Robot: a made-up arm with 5 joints.
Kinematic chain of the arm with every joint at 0, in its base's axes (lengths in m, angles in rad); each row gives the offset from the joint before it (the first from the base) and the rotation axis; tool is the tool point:
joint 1: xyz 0 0 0.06 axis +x
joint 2: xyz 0 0.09 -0.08 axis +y
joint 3: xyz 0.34 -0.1 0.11 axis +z
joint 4: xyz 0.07 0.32 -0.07 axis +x
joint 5: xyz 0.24 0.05 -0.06 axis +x
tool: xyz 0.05 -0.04 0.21
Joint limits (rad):
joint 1: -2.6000..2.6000
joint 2: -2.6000..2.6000
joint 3: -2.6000..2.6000
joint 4: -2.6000..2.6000
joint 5: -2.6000..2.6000
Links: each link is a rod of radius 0.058 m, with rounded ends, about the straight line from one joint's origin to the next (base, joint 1, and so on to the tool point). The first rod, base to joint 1, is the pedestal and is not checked.
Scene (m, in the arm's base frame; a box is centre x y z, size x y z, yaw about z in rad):
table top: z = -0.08
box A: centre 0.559 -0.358 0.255 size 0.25 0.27 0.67 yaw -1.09
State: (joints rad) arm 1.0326 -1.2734 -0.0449 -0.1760 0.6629
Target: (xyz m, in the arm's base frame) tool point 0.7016 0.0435 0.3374
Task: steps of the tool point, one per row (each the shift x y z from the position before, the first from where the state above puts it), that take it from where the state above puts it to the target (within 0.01 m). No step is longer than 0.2 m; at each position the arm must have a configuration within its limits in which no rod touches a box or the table.
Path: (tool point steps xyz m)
1: 0.1394 0.1028 0.0362
2: 0.1196 0.1261 0.0034
3: 0.0937 0.1380 -0.0296
4: 0.1505 0.0557 -0.0926
5: 0.1234 0.0680 -0.1383

